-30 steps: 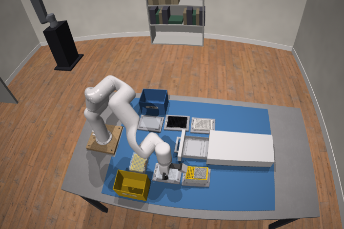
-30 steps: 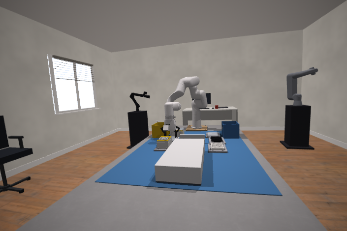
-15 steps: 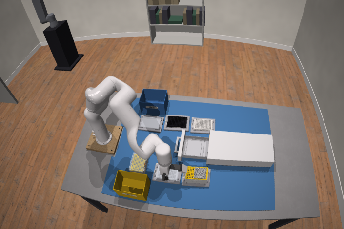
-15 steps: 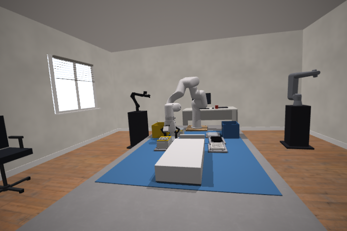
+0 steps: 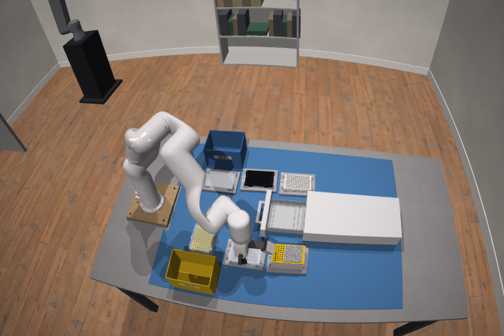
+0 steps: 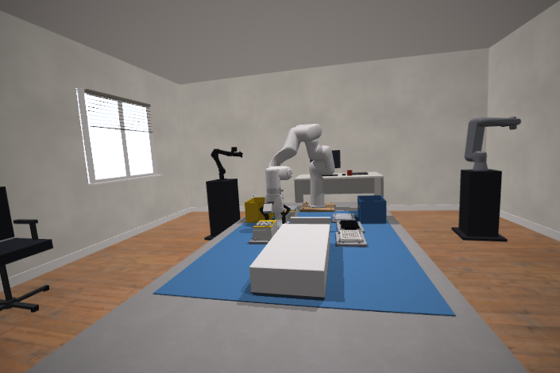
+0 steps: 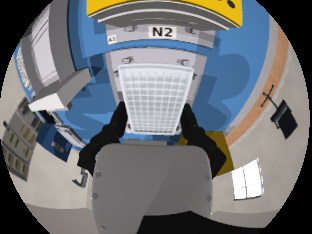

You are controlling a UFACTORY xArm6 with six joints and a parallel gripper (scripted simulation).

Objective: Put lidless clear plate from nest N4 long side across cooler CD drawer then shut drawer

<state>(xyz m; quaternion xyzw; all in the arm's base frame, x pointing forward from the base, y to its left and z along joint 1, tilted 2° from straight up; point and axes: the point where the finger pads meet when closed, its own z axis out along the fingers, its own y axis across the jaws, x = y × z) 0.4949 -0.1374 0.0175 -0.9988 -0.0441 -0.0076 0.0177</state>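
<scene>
Right now the clear plate is 1 cm below my hand. From my hand the other things lie so: yellow tip box: 17 cm ahead, 1 cm to the left, 2 cm above; drawer: 15 cm ahead, 21 cm to the left, 1 cm below; yellow bin: 17 cm behind, 15 cm to the right, 1 cm above.
</scene>
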